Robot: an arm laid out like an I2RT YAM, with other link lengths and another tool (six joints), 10 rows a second.
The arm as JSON. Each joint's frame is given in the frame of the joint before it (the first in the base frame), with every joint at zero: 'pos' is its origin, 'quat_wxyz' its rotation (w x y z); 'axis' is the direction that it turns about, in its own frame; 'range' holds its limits. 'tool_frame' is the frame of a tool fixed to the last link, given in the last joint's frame.
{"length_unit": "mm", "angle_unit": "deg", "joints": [
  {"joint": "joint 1", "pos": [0.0, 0.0, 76.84], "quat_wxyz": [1.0, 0.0, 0.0, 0.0], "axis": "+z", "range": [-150.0, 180.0]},
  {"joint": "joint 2", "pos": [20.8, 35.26, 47.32], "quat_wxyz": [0.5, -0.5, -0.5, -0.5], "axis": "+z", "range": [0.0, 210.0]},
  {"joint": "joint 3", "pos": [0.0, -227.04, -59.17], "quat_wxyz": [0.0, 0.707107, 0.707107, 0.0], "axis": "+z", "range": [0.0, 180.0]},
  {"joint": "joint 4", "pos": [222.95, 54.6, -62.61], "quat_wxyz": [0.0, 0.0, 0.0, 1.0], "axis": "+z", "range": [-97.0, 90.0]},
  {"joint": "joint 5", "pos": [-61.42, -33.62, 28.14], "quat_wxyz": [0.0, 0.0, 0.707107, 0.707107], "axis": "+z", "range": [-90.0, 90.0]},
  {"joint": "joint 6", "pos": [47.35, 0.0, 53.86], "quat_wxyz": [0.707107, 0.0, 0.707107, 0.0], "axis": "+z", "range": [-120.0, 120.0]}
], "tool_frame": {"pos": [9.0, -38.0, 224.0], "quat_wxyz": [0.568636, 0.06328, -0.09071, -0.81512]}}
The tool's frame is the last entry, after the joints.
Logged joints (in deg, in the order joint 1, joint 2, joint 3, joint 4, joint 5, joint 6), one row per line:
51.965, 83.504, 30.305, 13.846, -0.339, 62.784
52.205, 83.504, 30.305, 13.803, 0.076, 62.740
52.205, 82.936, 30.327, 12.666, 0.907, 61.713
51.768, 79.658, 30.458, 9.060, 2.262, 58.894
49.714, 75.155, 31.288, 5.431, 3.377, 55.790
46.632, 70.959, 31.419, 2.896, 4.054, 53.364
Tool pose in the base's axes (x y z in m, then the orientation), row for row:
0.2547, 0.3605, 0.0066, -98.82, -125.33, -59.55
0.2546, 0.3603, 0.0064, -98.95, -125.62, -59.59
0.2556, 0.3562, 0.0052, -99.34, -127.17, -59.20
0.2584, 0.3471, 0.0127, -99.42, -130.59, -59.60
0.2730, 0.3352, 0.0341, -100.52, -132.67, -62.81
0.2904, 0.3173, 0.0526, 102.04, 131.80, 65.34
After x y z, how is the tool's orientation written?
As a rotation vector, in degrees.
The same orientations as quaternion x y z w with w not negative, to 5 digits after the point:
-0.57804, -0.73311, -0.34834, 0.08411
-0.57790, -0.73367, -0.34803, 0.08148
-0.57649, -0.73799, -0.34355, 0.07074
-0.56874, -0.74705, -0.34095, 0.04698
-0.56492, -0.74560, -0.35299, 0.01827
0.56993, 0.73615, 0.36495, 0.00844

